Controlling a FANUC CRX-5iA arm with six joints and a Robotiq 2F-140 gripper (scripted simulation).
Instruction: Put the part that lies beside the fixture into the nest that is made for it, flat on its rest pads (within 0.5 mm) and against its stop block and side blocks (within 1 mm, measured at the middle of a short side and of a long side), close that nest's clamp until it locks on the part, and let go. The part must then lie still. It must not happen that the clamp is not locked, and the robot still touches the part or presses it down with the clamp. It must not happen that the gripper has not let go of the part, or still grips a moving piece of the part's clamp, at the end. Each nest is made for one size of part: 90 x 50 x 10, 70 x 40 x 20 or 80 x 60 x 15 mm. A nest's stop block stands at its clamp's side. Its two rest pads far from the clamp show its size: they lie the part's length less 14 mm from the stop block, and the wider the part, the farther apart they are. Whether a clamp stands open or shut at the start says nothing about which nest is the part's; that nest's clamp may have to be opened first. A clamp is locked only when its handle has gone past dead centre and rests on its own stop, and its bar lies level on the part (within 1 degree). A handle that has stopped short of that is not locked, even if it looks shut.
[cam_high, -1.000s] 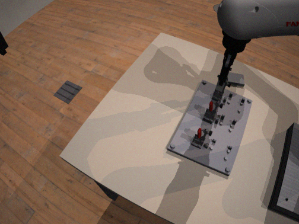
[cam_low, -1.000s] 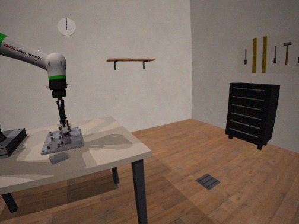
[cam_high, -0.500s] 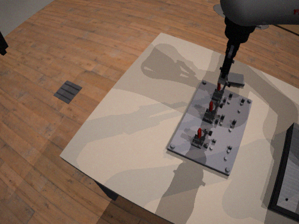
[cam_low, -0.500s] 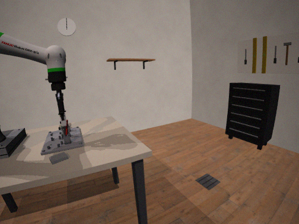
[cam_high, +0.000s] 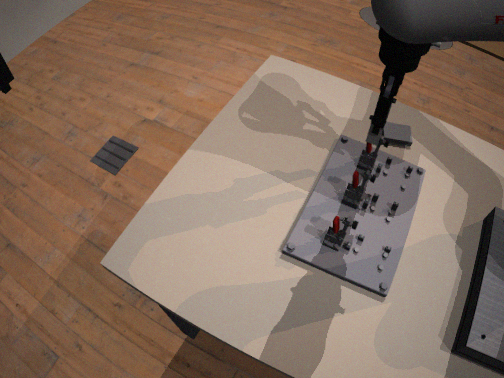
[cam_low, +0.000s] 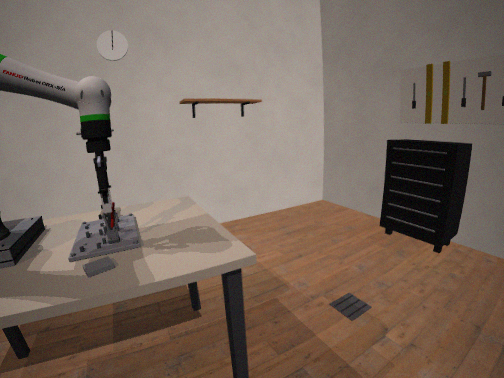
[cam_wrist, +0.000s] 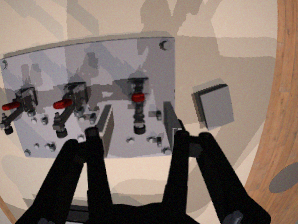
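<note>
Right now my hand is 15 cm to the left of the part, 15 cm above it and 5 cm past it. Also, from my hand: grey fixture plate (15 cm below, 11 cm to the left, 4 cm behind).
</note>
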